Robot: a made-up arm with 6 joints. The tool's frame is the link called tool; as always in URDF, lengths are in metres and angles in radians. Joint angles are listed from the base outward. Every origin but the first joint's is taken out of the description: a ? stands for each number. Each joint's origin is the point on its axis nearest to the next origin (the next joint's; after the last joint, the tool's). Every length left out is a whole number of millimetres.
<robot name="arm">
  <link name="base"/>
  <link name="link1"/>
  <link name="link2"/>
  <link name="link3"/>
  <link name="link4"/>
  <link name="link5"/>
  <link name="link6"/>
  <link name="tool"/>
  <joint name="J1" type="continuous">
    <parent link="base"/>
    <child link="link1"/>
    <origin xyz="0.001 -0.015 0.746"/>
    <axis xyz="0 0 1"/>
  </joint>
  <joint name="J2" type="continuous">
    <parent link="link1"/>
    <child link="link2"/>
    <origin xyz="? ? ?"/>
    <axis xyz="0 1 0"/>
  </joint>
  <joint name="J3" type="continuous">
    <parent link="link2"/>
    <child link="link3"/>
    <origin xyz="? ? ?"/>
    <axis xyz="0 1 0"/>
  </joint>
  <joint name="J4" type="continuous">
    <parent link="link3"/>
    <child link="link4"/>
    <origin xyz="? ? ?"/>
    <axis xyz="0 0 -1"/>
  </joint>
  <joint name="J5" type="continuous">
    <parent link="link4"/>
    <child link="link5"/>
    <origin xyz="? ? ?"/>
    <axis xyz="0 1 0"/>
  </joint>
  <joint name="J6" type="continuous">
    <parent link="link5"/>
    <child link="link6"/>
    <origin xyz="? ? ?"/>
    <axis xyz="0 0 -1"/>
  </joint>
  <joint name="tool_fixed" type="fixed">
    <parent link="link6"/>
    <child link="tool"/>
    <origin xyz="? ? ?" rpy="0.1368 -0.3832 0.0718"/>
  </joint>
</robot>
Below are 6 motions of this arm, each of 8 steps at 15 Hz.
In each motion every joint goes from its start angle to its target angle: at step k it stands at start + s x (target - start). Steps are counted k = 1, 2, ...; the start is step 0. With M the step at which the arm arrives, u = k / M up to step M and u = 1 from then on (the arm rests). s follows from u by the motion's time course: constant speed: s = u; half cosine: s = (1 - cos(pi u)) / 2; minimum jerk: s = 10 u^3 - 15 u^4 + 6 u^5.
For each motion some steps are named. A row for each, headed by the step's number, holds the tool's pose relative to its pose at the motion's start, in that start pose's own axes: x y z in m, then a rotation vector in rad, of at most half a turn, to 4 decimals.
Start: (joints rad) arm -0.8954 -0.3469 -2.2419 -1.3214 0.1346 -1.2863
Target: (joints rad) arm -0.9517 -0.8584 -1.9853 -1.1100 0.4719 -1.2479
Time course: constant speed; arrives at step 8
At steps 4, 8:
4: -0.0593 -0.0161 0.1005 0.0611 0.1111 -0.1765
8: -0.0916 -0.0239 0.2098 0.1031 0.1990 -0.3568

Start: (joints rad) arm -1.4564 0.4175 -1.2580 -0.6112 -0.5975 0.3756
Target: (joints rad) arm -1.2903 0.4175 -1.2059 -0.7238 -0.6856 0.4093
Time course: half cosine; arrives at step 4
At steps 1, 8:
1: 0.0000 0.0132 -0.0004 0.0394 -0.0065 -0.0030
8: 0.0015 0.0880 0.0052 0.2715 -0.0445 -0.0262

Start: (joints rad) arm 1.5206 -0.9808 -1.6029 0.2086 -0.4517 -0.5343
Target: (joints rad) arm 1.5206 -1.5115 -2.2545 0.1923 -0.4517 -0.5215
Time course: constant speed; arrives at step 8
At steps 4, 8:
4: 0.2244 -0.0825 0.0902 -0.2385 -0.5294 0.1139
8: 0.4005 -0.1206 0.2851 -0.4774 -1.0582 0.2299

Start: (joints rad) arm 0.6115 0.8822 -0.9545 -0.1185 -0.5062 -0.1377
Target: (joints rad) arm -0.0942 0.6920 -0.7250 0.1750 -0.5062 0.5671
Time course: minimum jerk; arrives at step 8
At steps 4, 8:
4: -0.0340 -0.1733 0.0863 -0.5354 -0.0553 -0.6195
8: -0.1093 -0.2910 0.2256 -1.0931 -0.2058 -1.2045

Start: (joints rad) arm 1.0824 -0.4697 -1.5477 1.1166 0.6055 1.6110
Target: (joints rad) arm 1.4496 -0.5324 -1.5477 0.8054 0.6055 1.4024
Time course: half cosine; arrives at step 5
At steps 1, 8:
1: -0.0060 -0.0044 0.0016 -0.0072 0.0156 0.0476
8: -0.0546 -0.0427 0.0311 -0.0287 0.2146 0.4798

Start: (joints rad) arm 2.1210 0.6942 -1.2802 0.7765 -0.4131 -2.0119
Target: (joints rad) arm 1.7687 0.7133 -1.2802 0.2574 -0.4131 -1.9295
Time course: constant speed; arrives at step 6
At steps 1, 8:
1: -0.0241 -0.0035 0.0024 0.0000 0.0216 0.0309
8: -0.1442 -0.0009 0.0275 0.0374 0.1248 0.1763

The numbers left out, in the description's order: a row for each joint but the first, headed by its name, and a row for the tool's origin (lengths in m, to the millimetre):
J2: 0.015 -0.007 0.000
J3: 0.048 0.000 0.359
J4: 0.052 0.000 -0.224
J5: -0.006 0.046 0.000
J6: 0.077 0.000 -0.068
tool: 0.019 0.027 0.000

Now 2 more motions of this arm.
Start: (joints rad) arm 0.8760 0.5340 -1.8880 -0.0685 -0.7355 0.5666
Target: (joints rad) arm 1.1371 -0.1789 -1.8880 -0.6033 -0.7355 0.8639
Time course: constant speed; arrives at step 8
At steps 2, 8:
2: 0.0823 0.0794 -0.0011 0.1885 -0.1053 -0.0578
8: 0.3406 0.2320 0.1044 0.6873 -0.4372 -0.1552

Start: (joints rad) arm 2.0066 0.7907 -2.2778 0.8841 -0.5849 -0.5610
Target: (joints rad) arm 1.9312 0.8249 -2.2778 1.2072 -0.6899 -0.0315
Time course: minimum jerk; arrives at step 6
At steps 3, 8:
3: -0.0050 -0.0489 -0.0031 -0.2759 -0.0457 -0.2940
8: -0.0130 -0.0987 0.0022 -0.5548 -0.1320 -0.5737

